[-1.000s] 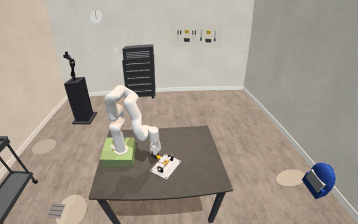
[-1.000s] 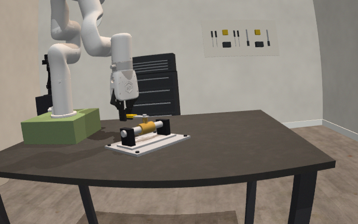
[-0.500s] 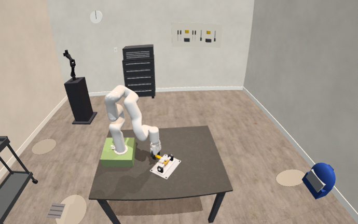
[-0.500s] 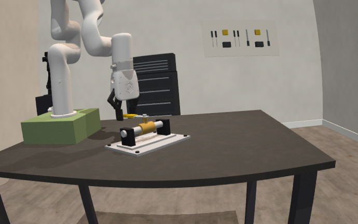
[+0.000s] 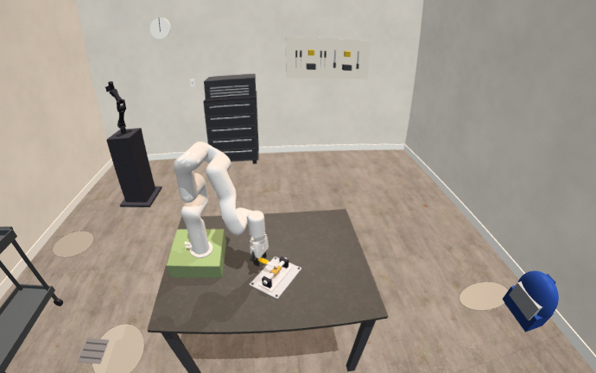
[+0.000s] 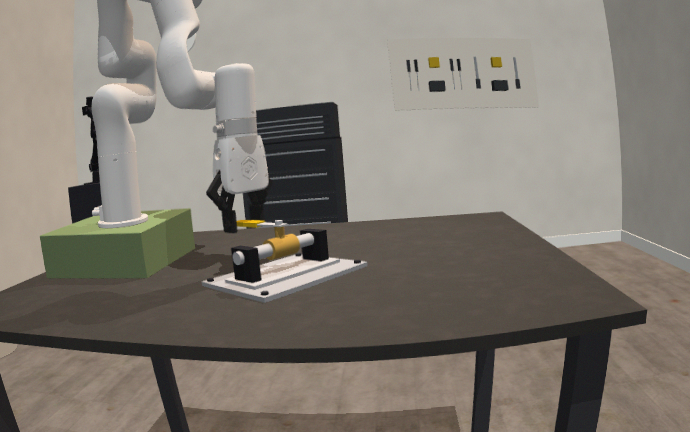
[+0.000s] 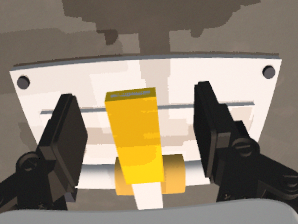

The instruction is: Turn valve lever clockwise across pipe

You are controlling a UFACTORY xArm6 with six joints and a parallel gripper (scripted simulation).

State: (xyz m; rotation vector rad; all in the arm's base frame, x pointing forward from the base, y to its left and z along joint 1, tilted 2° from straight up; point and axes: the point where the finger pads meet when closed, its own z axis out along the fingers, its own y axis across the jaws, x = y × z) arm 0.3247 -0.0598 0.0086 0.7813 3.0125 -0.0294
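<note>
My gripper is now 5 cm short of the valve lever and 3 cm to the left of it.
</note>
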